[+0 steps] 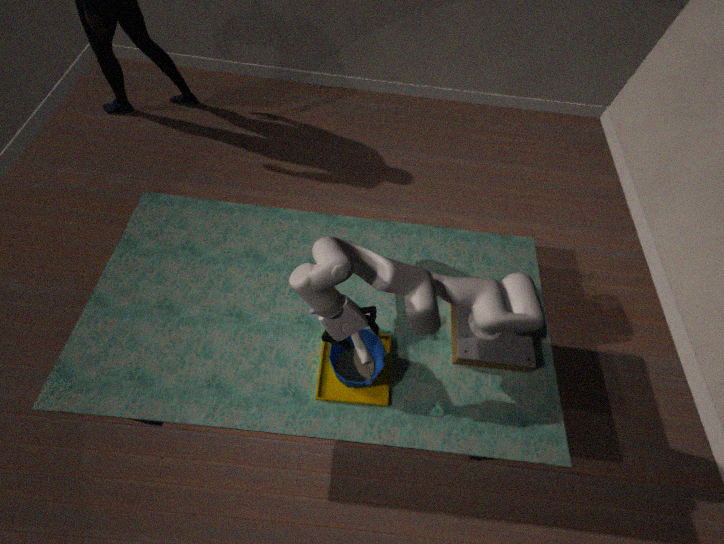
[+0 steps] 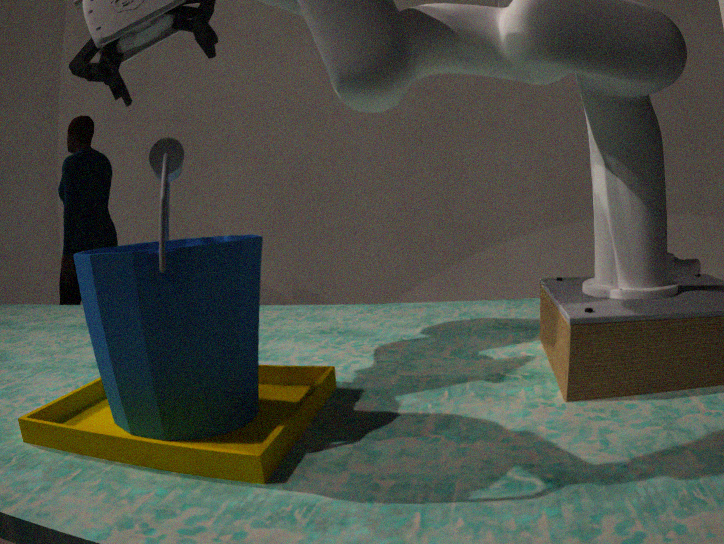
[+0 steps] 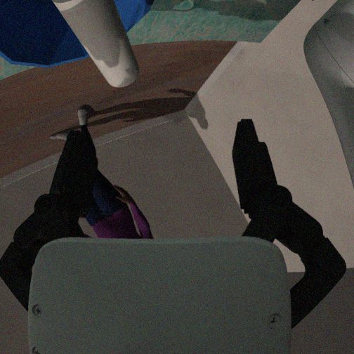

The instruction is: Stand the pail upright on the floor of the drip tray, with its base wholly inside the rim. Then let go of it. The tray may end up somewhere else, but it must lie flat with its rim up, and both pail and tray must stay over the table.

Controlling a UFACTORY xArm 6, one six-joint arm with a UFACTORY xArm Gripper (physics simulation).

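Places are measured from the arm's base along level axes (x left, y back, z up), in metres.
Pixels of known places: gripper, between the fingertips: [image 1: 363,339] [image 2: 168,72]; arm's base, origin of its link: [image 2: 630,291].
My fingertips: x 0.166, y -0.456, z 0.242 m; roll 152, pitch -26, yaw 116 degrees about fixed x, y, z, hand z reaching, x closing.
Observation:
Ahead of a thing's pixels: the offset from my fingertips to its middle. Level surfaces: height alone.
The blue pail [image 1: 377,346] [image 2: 187,339] [image 3: 30,35] looks upright on the floor of the yellow drip tray {dy -0.008, dx -0.005, dz -0.310 m} [image 1: 351,396] [image 2: 146,451], with its base inside the rim as far as shows; the far side of the base is hidden. The tray lies flat on the table, rim up. The pail's wire handle stands up with its pale round grip {dy -0.002, dx -0.005, dz -0.086 m} [image 1: 360,349] [image 2: 166,156] [image 3: 102,45] at the top. My gripper [image 1: 352,333] [image 2: 169,80] [image 3: 159,139] is open and empty, tilted, above and apart from the grip.
The green patterned table top {dz -0.322 m} [image 1: 204,327] [image 2: 438,374] bears the tray near its front edge. The robot's base stands on a wooden block [image 1: 494,353] [image 2: 643,359] to the tray's right. A person [image 1: 111,52] [image 2: 87,193] stands on the floor beyond the table.

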